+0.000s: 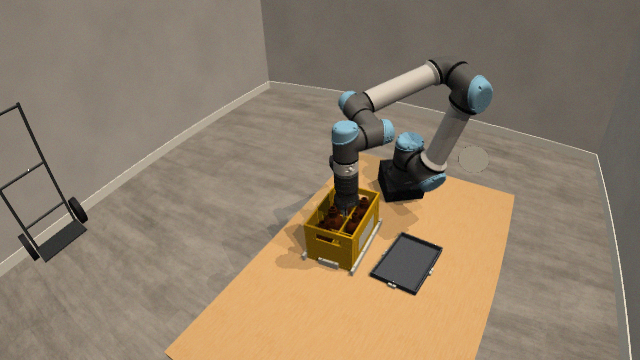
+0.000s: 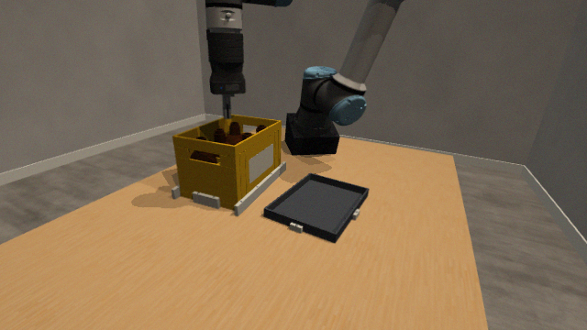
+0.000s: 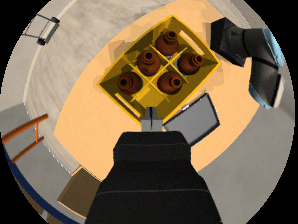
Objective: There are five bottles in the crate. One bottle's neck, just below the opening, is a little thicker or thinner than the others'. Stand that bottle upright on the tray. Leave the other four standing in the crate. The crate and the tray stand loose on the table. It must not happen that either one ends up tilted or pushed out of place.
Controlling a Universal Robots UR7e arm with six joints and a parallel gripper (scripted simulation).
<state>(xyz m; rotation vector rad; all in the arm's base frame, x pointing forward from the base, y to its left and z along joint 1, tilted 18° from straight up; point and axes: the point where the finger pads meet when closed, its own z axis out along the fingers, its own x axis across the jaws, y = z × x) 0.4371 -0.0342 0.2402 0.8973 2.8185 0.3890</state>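
The yellow crate is 70 mm behind my hand, 60 mm to the right of it and 160 mm below it. Also, from my hand: dark tray: 110 mm behind, 220 mm to the left, 230 mm below; then bottle: 80 mm behind, 10 mm to the right, 160 mm below.
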